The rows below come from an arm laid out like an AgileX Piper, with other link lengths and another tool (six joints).
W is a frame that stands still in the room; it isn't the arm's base.
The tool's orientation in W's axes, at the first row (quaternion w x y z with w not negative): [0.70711 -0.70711 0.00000 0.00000]
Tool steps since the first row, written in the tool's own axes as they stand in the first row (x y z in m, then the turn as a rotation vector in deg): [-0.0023 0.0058 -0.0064 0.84 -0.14 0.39]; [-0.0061 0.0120 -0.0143 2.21 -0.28 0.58]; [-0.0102 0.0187 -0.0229 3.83 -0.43 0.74]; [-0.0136 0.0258 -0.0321 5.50 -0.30 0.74]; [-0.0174 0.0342 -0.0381 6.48 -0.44 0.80]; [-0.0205 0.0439 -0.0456 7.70 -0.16 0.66]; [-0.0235 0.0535 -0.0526 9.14 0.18 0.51]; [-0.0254 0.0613 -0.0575 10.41 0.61 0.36]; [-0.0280 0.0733 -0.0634 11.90 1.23 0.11]
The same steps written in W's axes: [-0.0023 -0.0064 -0.0058 0.84 0.39 0.14]; [-0.0061 -0.0143 -0.0120 2.21 0.58 0.28]; [-0.0102 -0.0229 -0.0187 3.83 0.74 0.43]; [-0.0136 -0.0321 -0.0258 5.50 0.74 0.30]; [-0.0174 -0.0381 -0.0342 6.48 0.80 0.44]; [-0.0205 -0.0456 -0.0439 7.70 0.66 0.16]; [-0.0235 -0.0526 -0.0535 9.14 0.51 -0.18]; [-0.0254 -0.0575 -0.0613 10.41 0.36 -0.61]; [-0.0280 -0.0634 -0.0733 11.90 0.11 -1.23]
